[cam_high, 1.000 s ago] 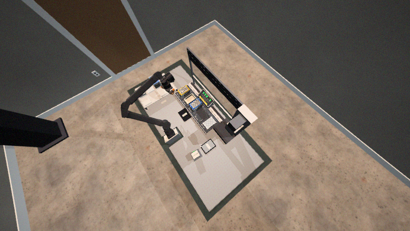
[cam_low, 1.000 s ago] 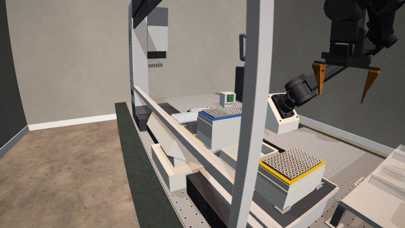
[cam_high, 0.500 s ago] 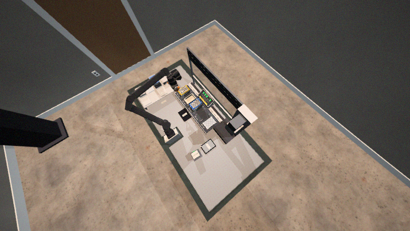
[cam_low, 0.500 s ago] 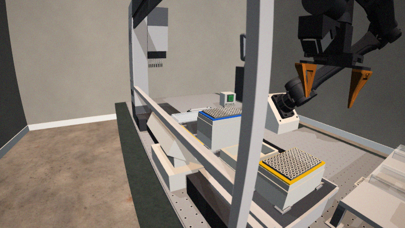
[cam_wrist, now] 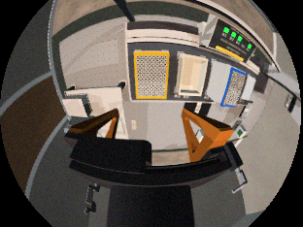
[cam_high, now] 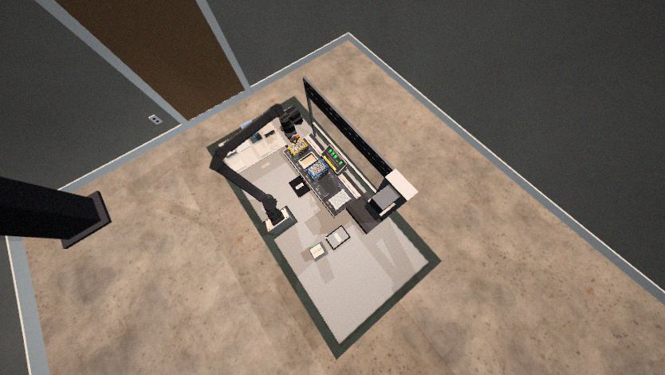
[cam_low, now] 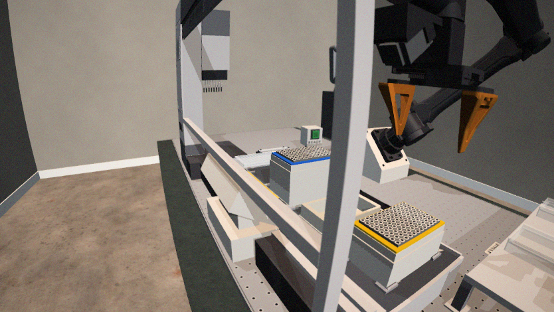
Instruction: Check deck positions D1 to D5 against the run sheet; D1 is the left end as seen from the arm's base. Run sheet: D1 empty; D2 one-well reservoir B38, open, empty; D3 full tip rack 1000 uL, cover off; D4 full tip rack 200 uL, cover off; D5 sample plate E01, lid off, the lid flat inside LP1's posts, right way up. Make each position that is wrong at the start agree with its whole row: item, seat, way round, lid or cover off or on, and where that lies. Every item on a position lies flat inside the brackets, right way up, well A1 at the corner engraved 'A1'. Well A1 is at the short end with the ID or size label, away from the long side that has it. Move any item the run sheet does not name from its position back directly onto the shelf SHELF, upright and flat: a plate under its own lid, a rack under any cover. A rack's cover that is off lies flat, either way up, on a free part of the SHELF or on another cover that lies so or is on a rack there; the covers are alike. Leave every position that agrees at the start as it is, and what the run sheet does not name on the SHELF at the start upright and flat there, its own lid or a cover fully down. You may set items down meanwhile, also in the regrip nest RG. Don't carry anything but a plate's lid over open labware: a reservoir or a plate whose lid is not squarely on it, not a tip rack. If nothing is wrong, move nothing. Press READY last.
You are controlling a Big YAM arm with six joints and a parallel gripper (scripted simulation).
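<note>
The yellow-rimmed tip rack is 140 mm below my hand, 10 mm to the right of it and 10 mm ahead of it. The rest, counted from my hand: white frame post (210 mm ahead, 60 mm to the left); then blue-rimmed tip rack (260 mm to the right, 120 mm below, 10 mm ahead); then black nest (240 mm below, 220 mm to the right, 140 mm behind).
</note>
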